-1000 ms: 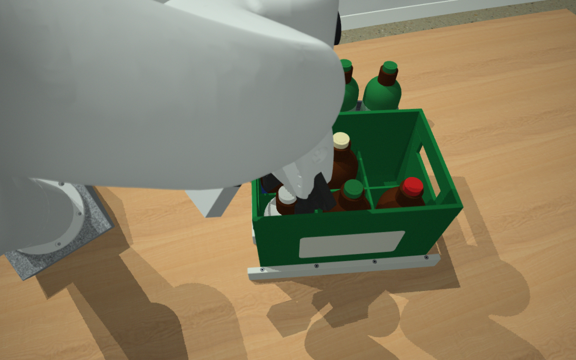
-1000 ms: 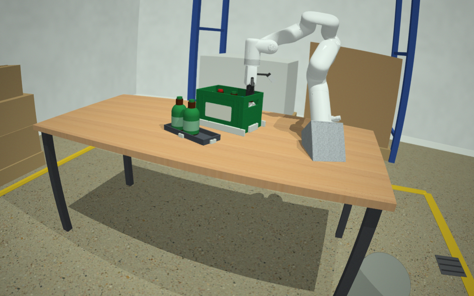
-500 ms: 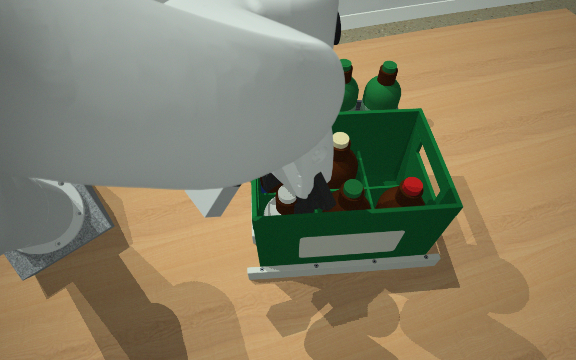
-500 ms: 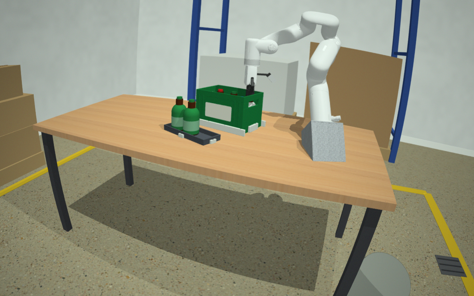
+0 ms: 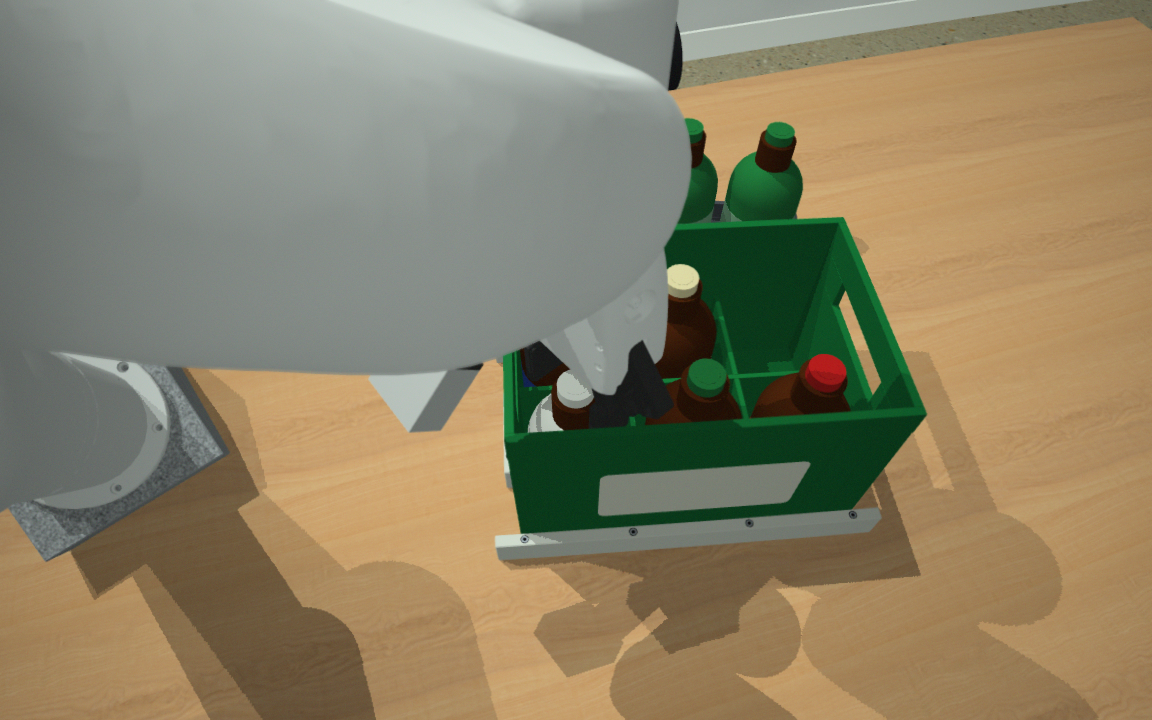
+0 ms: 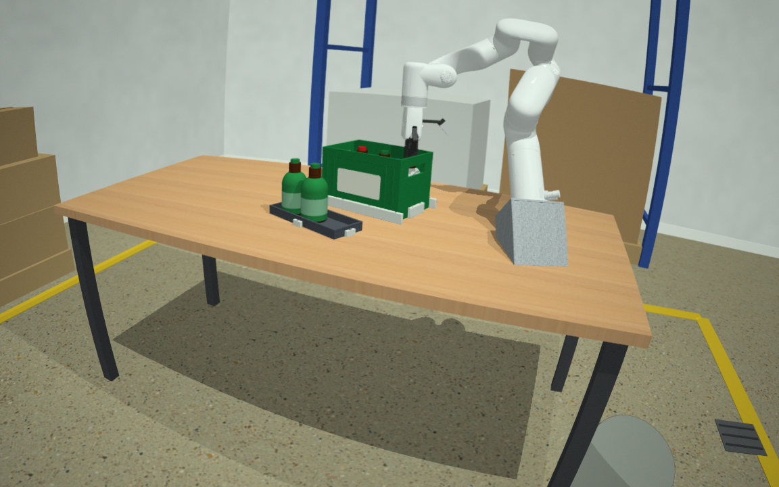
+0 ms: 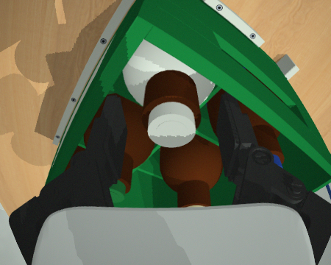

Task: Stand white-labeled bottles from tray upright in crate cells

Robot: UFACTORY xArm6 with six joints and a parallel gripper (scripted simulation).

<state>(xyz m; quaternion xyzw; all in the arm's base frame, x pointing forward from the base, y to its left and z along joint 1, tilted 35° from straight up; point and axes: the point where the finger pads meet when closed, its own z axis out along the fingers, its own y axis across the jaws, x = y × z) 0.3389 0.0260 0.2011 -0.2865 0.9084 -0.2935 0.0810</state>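
Right now the white-labeled bottle is 80 mm below my hand. Also, from my hand: green bottle (160 mm ahead, 260 mm to the left, 80 mm below); then green crate (90 mm ahead, 30 mm to the left, 80 mm below); then brown bottle (10 mm ahead, 90 mm to the left, 80 mm below).
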